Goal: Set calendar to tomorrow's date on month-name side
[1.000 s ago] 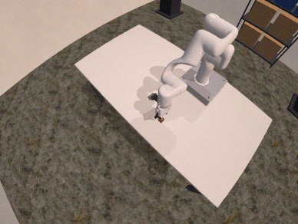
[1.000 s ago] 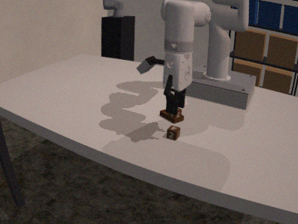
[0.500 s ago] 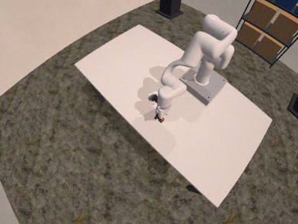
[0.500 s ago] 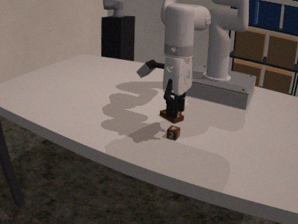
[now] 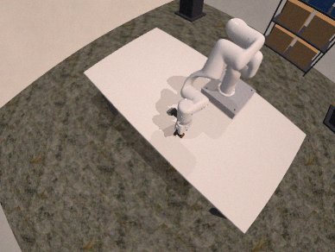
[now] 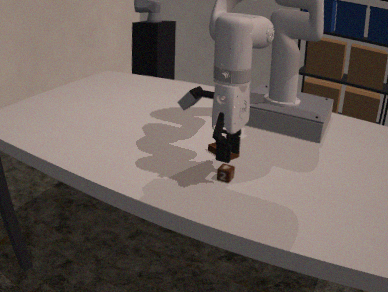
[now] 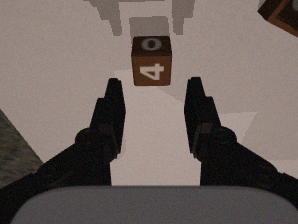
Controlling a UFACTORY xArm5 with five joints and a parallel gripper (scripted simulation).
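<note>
My hand is 60 mm above the brown wooden cube. Round my hand: tray: 110 mm behind, 70 mm below, 60 mm to the right.
</note>
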